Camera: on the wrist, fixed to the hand. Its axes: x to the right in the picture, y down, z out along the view.
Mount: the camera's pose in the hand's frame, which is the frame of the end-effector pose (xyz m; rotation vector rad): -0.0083 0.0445 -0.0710 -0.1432 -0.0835 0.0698
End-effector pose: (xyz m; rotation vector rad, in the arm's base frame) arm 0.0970 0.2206 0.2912 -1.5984 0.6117 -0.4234
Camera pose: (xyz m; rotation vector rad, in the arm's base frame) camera 0.0417 0.1674 0.2565 -1.7164 0.6437 -0.2644
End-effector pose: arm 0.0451 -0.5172 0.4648 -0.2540 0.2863 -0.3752
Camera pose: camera 0.0294 -0.4874 0.3877 -0.3983 0.2395 -0.2746
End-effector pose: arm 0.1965 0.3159 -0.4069 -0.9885 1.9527 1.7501
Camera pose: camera 0.1857 0.2498 -0.3559 -0.8868 1.8529 1.9604
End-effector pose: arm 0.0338 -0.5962 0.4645 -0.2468 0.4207 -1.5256
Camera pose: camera 0.0450 -0.5788 0.3829 -0.4025 0.4681 -1.4134
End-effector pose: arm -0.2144 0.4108 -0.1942 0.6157 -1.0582 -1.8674
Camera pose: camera -0.1374 0.3768 -0.1926 0.4159 -0.9766 -1.9022
